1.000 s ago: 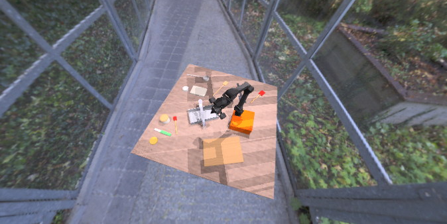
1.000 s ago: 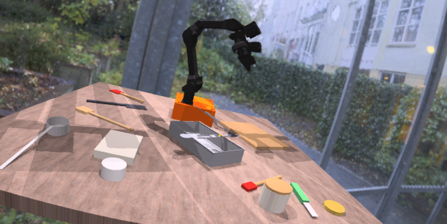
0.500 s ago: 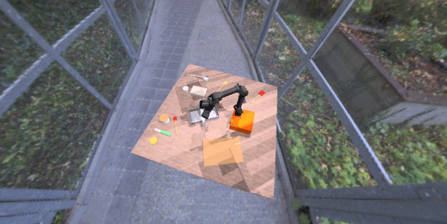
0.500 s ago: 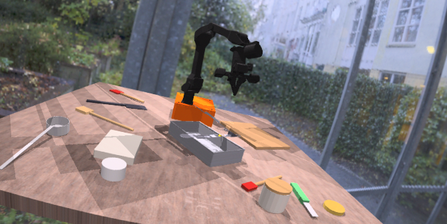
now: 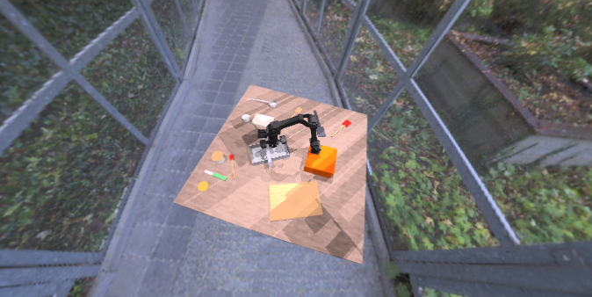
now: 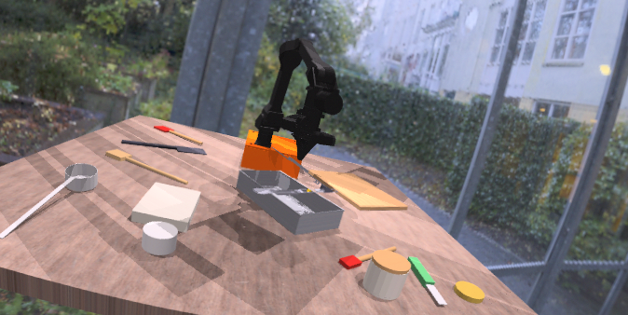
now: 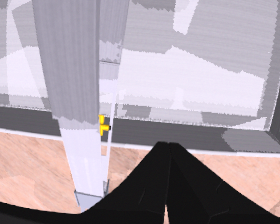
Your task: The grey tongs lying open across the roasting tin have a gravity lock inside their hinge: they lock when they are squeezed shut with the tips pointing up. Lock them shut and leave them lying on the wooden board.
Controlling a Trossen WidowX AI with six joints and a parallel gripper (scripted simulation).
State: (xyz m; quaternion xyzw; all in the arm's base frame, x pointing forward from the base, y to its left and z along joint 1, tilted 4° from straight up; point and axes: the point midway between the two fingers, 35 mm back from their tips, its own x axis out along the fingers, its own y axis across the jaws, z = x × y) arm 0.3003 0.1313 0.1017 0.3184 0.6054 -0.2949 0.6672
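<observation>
Now: the grey roasting tin 110 mm below my gripper tip, 40 mm ahead of it and 10 mm to the right of it. The rest, counted from my gripper tip: lidded jar (370 mm ahead, 200 mm to the left, 100 mm below); then white block (290 mm to the right, 240 mm ahead, 120 mm below); then wooden board (290 mm behind, 260 mm to the left, 130 mm below).
</observation>
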